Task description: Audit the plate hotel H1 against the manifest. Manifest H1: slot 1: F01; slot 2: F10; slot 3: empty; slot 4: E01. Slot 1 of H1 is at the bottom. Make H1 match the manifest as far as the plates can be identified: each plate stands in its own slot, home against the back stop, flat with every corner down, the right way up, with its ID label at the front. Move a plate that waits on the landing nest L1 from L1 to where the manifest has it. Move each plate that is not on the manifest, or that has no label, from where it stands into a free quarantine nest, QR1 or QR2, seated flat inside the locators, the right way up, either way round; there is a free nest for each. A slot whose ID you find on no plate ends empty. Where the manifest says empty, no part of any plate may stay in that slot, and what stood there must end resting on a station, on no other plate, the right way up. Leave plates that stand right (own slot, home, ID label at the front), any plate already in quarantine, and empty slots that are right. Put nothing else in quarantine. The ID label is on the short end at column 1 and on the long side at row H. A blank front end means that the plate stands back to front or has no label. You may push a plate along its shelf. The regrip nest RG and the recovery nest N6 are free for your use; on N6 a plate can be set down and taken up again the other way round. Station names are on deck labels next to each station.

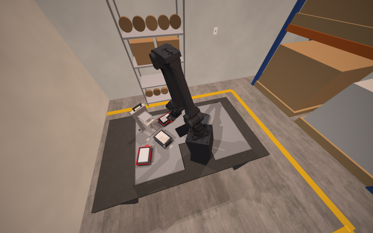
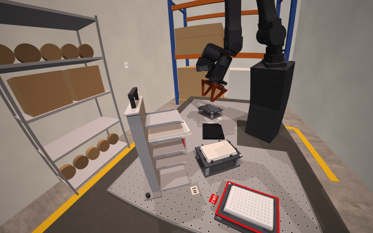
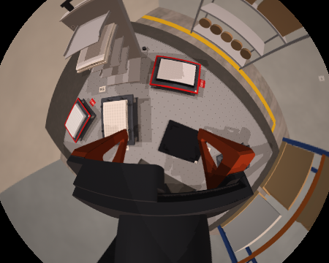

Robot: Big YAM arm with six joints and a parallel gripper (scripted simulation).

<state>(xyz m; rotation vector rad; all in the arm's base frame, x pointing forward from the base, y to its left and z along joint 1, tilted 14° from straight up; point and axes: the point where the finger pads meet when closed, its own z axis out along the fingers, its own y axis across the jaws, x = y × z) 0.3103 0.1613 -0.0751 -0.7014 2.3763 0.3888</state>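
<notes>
Now: the dark regrip nest 190 mm below my hand, 140 mm to the left of it and 80 mm behind it. From my hand the other things lie so: quarantine nest QR1: 210 mm below, 170 mm ahead, 60 mm to the left; N6 deck label: 250 mm below, 210 mm to the right, 10 mm ahead; flat black nest: 240 mm below, 100 mm to the right, 10 mm behind.
</notes>
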